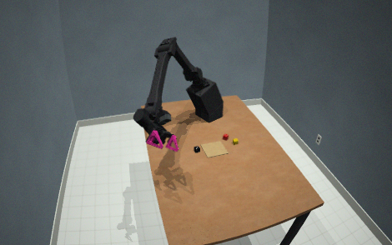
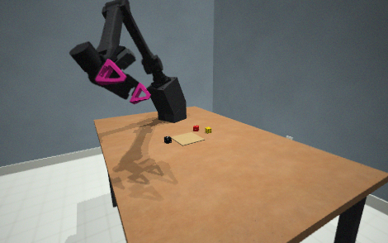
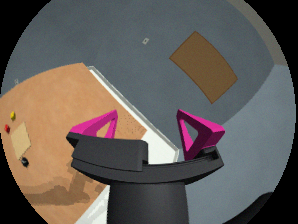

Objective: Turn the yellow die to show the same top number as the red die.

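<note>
Right now my hand is 52 cm to the right of the yellow die, 34 cm past it and 32 cm above it. The rest, counted from my hand: red die (48 cm to the left, 41 cm behind, 32 cm below); then tan mat (36 cm to the left, 34 cm below, 33 cm behind); then black die (34 cm behind, 32 cm below, 25 cm to the left).
</note>
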